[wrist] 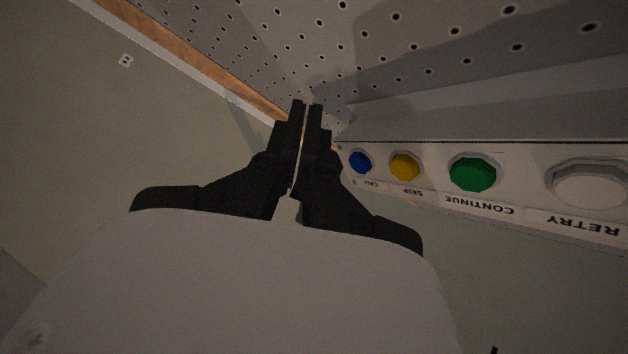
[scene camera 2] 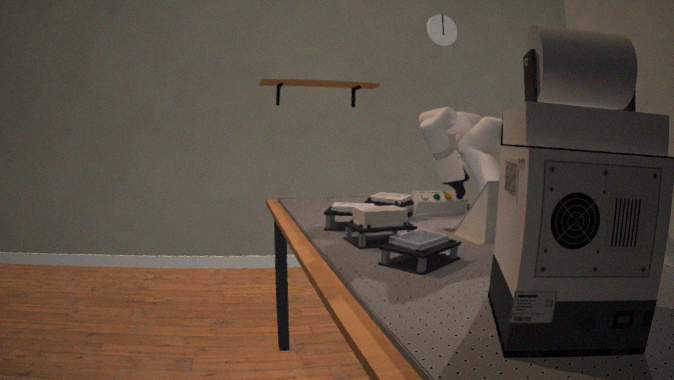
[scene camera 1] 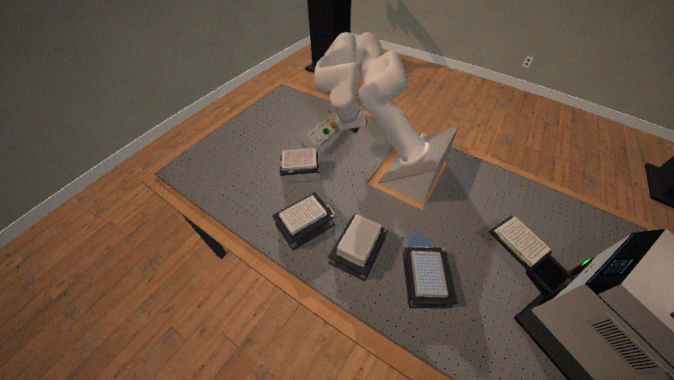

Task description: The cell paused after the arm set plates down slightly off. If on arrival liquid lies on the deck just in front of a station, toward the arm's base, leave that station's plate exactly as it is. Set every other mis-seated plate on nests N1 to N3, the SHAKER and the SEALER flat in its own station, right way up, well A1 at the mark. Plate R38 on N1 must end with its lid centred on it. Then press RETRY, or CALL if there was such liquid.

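Places are measured from the arm's base along level axes (x ahead, y left, z up), in centimetres.
Pixels of known places: gripper, between the fingertips: (wrist: 304, 123) (scene camera 2: 462, 195) (scene camera 1: 355, 129); arm's base, origin of its link: (scene camera 1: 415, 154).
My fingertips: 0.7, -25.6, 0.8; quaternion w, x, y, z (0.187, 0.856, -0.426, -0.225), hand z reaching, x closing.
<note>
Ahead of a thing's pixels: the offset from my fingertips to its middle, as dx, dy, dz. "spot": to the spot under its first point.
My gripper (scene camera 1: 355, 130) (scene camera 2: 459, 194) (wrist: 304, 123) is shut and empty, at the CALL end of the button panel @[+2.8, -12.9, -4.3] (scene camera 1: 311, 142) (scene camera 2: 434, 207). In the wrist view the blue CALL button @[-4.6, -10.6, -2.1] (wrist: 360, 162) is right of the fingers, and the white RETRY button @[+10.3, -10.8, -2.1] (wrist: 590, 190) is farther right. Blue liquid @[spot: +26.9, +41.4, -8.4] (scene camera 1: 420, 241) lies on the deck on the base side of the station with the blue plate @[spot: +38.5, +47.6, -2.6] (scene camera 1: 429, 274) (scene camera 2: 419, 240). A tall pale plate @[+40.4, +26.2, -1.5] (scene camera 1: 359, 240) (scene camera 2: 380, 217), a cream plate @[+42.3, +6.6, -1.8] (scene camera 1: 303, 214) and a pinkish plate @[+24.3, -9.6, -1.8] (scene camera 1: 299, 158) sit on other stations. Another cream plate @[+18.8, +65.5, +3.9] (scene camera 1: 522, 240) lies by the large instrument. Exact seating and A1 corners are too small to tell.
The green CONTINUE button @[+5.4, -10.7, -2.1] (wrist: 472, 174) and yellow SKIP button @[+0.4, -10.7, -2.1] (wrist: 404, 167) lie between RETRY and CALL. The large instrument @[+30.5, +89.0, +14.3] (scene camera 1: 595, 320) (scene camera 2: 590, 225) stands at the deck's right. The arm's wedge-shaped base (scene camera 1: 415, 175) stands behind the stations.
</note>
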